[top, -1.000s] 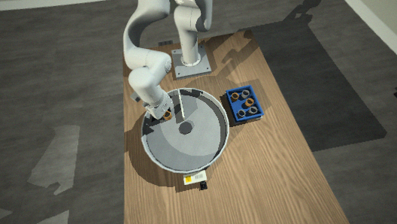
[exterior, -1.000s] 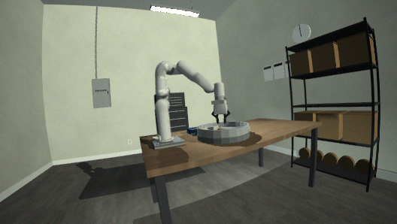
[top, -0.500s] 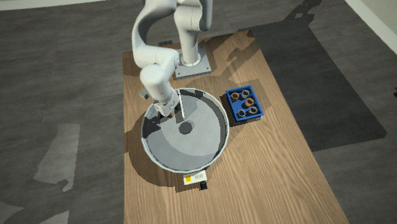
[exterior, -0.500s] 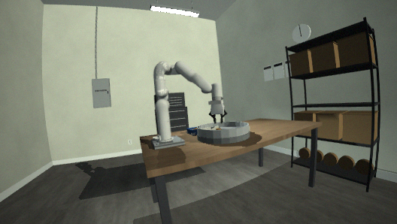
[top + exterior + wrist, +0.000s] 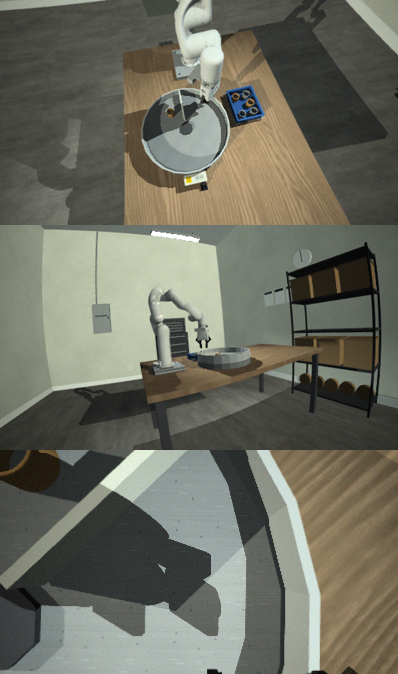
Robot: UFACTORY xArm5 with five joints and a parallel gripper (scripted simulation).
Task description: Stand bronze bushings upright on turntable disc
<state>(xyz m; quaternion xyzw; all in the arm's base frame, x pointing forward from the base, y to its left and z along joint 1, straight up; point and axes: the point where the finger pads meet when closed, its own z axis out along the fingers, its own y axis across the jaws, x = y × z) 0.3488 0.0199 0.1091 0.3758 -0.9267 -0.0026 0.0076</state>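
Right now my hand is 3 cm short of the blue crate, 20 cm to the right of it and 12 cm above it. Round my hand: grey turntable disc 10 cm ahead, 14 cm to the right, 9 cm below.
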